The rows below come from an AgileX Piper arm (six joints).
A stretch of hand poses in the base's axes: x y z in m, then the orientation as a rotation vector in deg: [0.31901, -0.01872, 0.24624, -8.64, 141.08, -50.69]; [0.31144, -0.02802, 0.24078, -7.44, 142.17, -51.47]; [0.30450, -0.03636, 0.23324, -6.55, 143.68, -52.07]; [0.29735, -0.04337, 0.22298, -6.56, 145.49, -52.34]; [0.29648, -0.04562, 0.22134, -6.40, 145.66, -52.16]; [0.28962, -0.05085, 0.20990, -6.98, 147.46, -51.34]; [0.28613, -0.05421, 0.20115, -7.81, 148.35, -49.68]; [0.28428, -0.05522, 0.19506, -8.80, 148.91, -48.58]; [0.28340, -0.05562, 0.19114, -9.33, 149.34, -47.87]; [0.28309, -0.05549, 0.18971, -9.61, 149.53, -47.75]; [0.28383, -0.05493, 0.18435, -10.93, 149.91, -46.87]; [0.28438, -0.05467, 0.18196, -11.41, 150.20, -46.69]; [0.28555, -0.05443, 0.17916, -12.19, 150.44, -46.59]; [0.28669, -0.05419, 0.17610, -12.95, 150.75, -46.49]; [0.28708, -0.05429, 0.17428, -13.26, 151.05, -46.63]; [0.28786, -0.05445, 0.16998, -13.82, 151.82, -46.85]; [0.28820, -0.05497, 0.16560, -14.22, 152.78, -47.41]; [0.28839, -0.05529, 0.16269, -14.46, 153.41, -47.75]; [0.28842, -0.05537, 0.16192, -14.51, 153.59, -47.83]
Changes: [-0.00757, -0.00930, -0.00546, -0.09, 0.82, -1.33]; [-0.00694, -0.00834, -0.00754, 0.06, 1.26, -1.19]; [-0.00715, -0.00701, -0.01026, 0.19, 1.70, -0.60]; [-0.00087, -0.00225, -0.00164, 0.18, 0.07, -0.11]; [-0.00686, -0.00523, -0.01144, 0.82, 1.59, 0.05]; [-0.00349, -0.00336, -0.00875, 1.17, 0.65, 0.67]; [-0.00185, -0.00101, -0.00609, 0.70, 0.53, 0.73]; [-0.00088, -0.00040, -0.00392, 0.48, 0.38, 0.38]; [-0.00031, 0.00013, -0.00143, 0.07, 0.22, 0.15]; [0.00074, 0.00056, -0.00536, 0.47, 0.52, 0.94]; [0.00055, 0.00026, -0.00239, 0.10, 0.36, 0.26]; [0.00117, 0.00024, -0.00280, -0.01, 0.41, 0.45]; [0.00114, 0.00024, -0.00306, 0.01, 0.47, 0.42]; [0.00039, -0.00010, -0.00182, -0.10, 0.39, 0.08]; [0.00078, -0.00016, -0.00430, -0.12, 0.90, 0.08]; [0.00034, -0.00052, -0.00438, -0.31, 1.10, -0.15]; [0.00019, -0.00032, -0.00291, -0.18, 0.71, -0.11]; [0.00003, -0.00008, -0.00077, -0.04, 0.19, -0.04]
